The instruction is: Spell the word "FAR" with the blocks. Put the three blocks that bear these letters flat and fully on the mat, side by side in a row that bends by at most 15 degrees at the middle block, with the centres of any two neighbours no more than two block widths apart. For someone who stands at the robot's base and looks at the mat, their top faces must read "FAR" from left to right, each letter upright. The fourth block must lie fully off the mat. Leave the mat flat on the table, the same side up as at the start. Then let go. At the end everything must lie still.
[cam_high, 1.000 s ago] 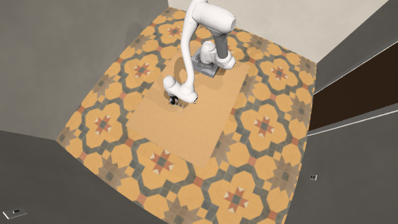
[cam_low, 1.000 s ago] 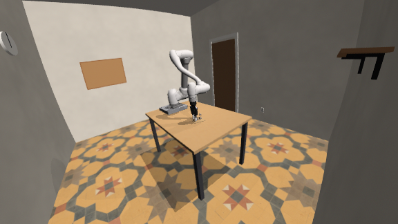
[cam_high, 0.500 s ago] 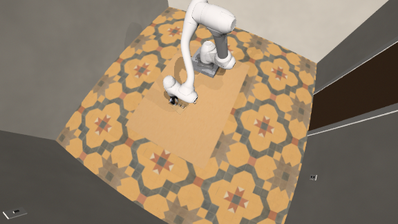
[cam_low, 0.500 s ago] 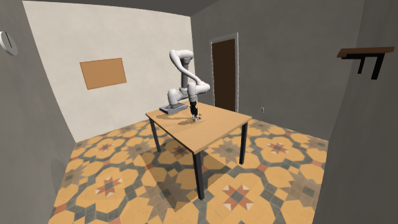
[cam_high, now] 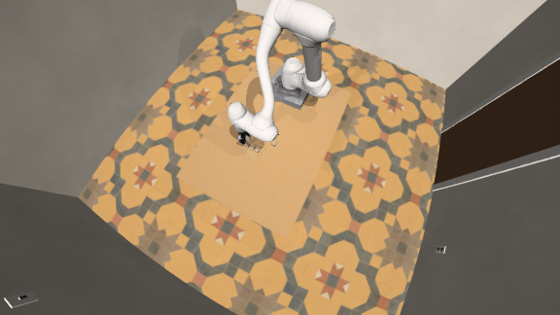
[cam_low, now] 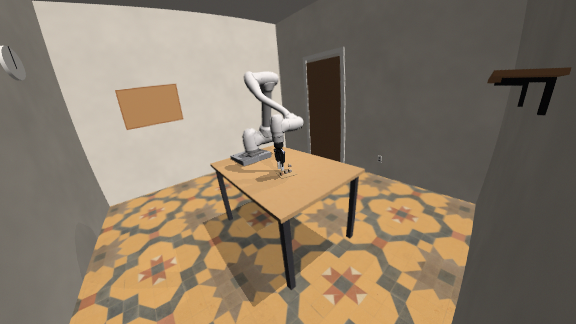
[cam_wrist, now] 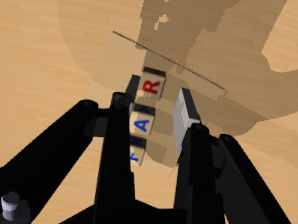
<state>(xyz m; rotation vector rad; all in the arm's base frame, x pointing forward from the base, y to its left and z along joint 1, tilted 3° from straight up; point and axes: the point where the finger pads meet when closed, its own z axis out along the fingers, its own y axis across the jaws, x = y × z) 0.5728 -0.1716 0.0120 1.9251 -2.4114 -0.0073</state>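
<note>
My gripper is now 10 mm short of the R block and 60 mm above it. Also, from my hand: tan mat: 20 mm ahead, 40 mm to the left, 80 mm below.
</note>
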